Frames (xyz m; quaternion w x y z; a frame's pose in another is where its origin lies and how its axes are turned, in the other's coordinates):
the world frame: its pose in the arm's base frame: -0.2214 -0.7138 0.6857 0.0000 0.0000 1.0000 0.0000
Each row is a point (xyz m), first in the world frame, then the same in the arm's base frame.
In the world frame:
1: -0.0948 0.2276 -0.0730
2: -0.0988 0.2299 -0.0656
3: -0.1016 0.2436 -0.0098
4: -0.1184 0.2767 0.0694
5: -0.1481 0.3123 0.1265
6: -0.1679 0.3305 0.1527
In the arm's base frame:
1: -0.1266 -0.4862 0.7587
2: -0.1226 -0.4839 0.7513
3: -0.1198 -0.4702 0.6955
4: -0.1030 -0.4371 0.6163
5: -0.0733 -0.4015 0.5592
6: -0.0535 -0.3833 0.5330

